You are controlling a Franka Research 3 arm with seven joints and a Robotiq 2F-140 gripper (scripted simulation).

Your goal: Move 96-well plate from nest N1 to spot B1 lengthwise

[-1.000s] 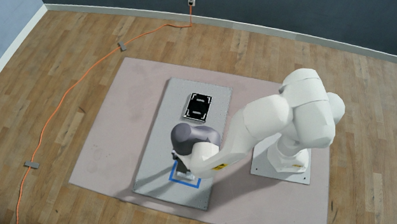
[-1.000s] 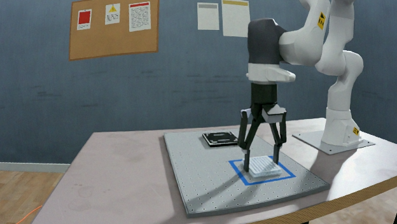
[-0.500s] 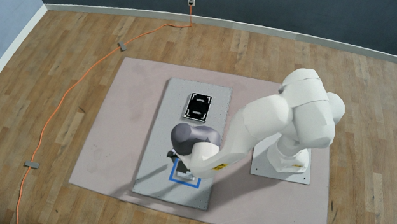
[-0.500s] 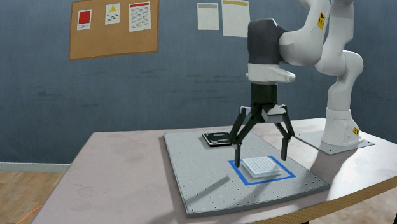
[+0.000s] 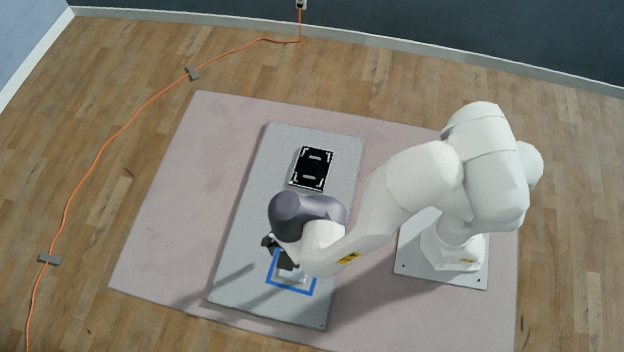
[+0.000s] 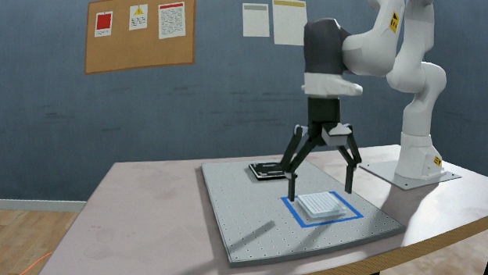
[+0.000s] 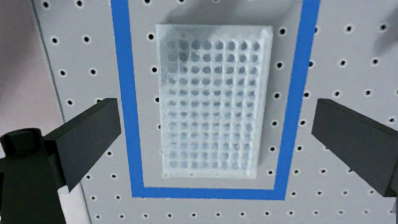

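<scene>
Now: the 96-well plate 4 cm below my hand. Round my hand: black plate nest N1: 33 cm to the right, 3 cm below, 3 cm ahead.
</scene>
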